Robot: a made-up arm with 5 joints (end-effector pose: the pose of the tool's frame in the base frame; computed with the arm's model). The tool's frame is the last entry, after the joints. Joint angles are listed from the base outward.
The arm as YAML. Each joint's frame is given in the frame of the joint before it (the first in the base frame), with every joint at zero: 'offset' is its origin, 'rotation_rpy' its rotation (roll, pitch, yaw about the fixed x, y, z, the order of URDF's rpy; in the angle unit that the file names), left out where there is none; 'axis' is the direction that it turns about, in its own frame. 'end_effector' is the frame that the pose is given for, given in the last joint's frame.
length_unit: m
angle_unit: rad
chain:
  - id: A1
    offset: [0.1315, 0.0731, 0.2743]
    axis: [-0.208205, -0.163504, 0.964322]
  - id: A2
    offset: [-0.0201, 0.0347, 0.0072]
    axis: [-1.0, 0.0, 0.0]
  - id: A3
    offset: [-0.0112, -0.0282, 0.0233]
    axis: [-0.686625, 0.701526, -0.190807]
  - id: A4
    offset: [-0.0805, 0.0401, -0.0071]
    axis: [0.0, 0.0, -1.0]
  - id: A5
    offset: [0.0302, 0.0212, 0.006]
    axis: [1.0, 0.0, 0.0]
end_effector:
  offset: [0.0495, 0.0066, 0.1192]
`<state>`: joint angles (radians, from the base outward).
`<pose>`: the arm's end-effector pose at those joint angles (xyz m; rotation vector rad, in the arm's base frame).
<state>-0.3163 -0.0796 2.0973 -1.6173 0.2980</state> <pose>0.1543 0.2328 0.2092 0.6582 2.1104 0.2675</pose>
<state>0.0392 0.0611 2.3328 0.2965 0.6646</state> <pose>0.1862 0.1203 0.2688 -1.3818 0.9692 -0.9464</pose>
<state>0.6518 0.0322 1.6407 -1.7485 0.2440</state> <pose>0.0155 0.2142 0.2198 -0.4150 1.8788 1.0722</pose>
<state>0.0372 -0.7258 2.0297 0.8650 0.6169</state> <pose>0.1906 0.1178 0.3548 -0.7730 0.6532 -0.7248</pose>
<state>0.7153 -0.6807 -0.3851 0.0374 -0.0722</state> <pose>0.0907 0.0029 0.4084 0.7838 -0.0673 0.6406</pose>
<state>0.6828 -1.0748 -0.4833 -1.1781 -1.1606</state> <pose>-0.0929 -0.0240 0.3777 0.3408 -1.3886 0.7584</pose>
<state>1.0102 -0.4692 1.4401 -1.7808 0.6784</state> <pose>-0.0134 0.1576 0.2659 -0.2034 2.1223 1.4676</pose>
